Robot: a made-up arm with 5 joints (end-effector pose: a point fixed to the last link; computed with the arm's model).
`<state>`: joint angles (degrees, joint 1 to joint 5).
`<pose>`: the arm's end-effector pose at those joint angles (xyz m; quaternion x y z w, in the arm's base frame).
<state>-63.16 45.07 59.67 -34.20 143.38</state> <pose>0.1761 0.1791 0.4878 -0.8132 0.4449 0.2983 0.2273</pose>
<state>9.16 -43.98 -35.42 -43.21 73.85</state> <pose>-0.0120 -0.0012 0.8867 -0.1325 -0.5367 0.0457 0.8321</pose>
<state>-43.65 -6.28 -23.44 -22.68 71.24</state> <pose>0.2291 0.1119 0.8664 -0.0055 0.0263 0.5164 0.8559</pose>
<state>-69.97 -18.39 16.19 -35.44 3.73</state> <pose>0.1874 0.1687 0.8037 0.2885 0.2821 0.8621 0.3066</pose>
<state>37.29 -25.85 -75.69 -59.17 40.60</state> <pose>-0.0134 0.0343 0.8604 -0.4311 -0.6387 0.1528 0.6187</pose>
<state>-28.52 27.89 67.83 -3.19 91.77</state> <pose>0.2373 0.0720 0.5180 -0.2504 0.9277 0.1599 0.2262</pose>
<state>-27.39 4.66 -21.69 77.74 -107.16</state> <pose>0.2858 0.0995 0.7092 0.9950 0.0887 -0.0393 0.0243</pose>
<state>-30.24 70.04 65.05 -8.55 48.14</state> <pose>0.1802 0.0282 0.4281 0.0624 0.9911 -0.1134 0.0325</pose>
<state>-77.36 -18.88 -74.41 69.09 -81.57</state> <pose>0.1290 0.0878 0.8795 -0.6191 -0.4218 -0.5849 0.3110</pose>
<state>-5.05 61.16 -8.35 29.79 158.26</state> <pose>0.3553 0.0329 0.4510 -0.5849 0.7513 0.2109 0.2212</pose>
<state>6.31 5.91 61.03 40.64 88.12</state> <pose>0.2254 -0.0269 0.5645 0.0819 0.9838 0.0793 0.1381</pose>
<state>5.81 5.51 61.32 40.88 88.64</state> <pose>0.2248 -0.0254 0.5651 0.0737 0.9845 0.0819 0.1363</pose>
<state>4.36 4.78 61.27 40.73 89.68</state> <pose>0.2264 -0.0214 0.5670 0.0522 0.9845 0.0873 0.1426</pose>
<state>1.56 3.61 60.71 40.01 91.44</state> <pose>0.2310 -0.0136 0.5706 0.0121 0.9823 0.0969 0.1601</pose>
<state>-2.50 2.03 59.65 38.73 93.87</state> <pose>0.2375 -0.0018 0.5762 -0.0455 0.9749 0.1108 0.1878</pose>
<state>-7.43 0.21 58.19 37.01 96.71</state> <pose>0.2445 0.0136 0.5835 -0.1146 0.9597 0.1282 0.2221</pose>
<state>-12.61 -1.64 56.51 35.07 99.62</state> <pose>0.2502 0.0308 0.5920 -0.1857 0.9366 0.1471 0.2582</pose>
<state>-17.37 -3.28 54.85 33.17 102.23</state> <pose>0.2538 0.0474 0.6005 -0.2490 0.9088 0.1650 0.2913</pose>
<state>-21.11 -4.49 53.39 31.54 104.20</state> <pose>0.2556 0.0609 0.6078 -0.2966 0.8825 0.1795 0.3179</pose>
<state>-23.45 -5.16 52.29 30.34 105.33</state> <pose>0.2566 0.0697 0.6128 -0.3248 0.8635 0.1887 0.3365</pose>
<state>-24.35 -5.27 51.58 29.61 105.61</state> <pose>0.2578 0.0734 0.6151 -0.3343 0.8549 0.1924 0.3470</pose>
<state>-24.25 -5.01 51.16 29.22 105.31</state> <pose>0.2592 0.0736 0.6155 -0.3312 0.8541 0.1920 0.3520</pose>
